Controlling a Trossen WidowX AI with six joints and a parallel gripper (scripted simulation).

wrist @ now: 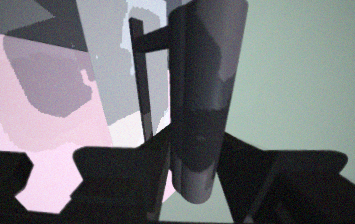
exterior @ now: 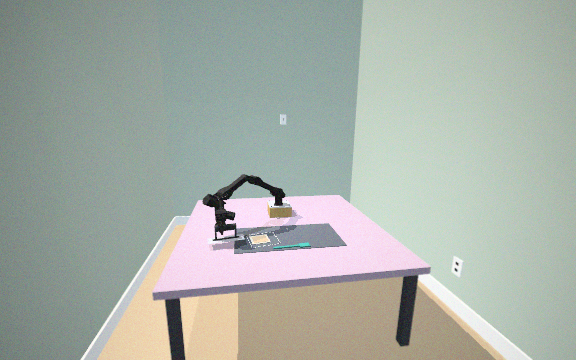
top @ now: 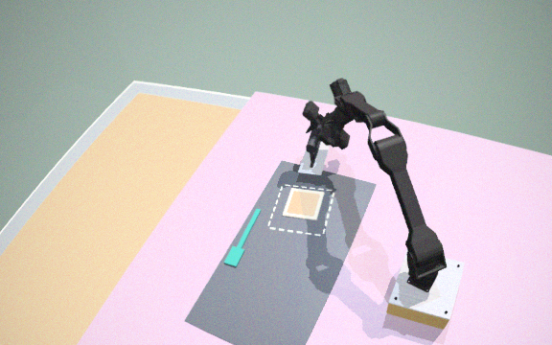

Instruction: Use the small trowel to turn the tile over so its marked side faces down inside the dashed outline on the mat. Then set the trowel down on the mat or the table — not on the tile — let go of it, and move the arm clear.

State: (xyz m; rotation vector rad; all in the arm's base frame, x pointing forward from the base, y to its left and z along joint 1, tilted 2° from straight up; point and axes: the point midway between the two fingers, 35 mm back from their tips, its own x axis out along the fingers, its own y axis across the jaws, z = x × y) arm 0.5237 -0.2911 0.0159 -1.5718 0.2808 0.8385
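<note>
Now: gripper tip 2 cm past the teal trowel, 41 cm to the right of it and 8 cm above it. Also, from my gripper tip: tile (10 cm behind, 20 cm to the left, 8 cm below); then grey mat (16 cm behind, 36 cm to the left, 10 cm below).
</note>
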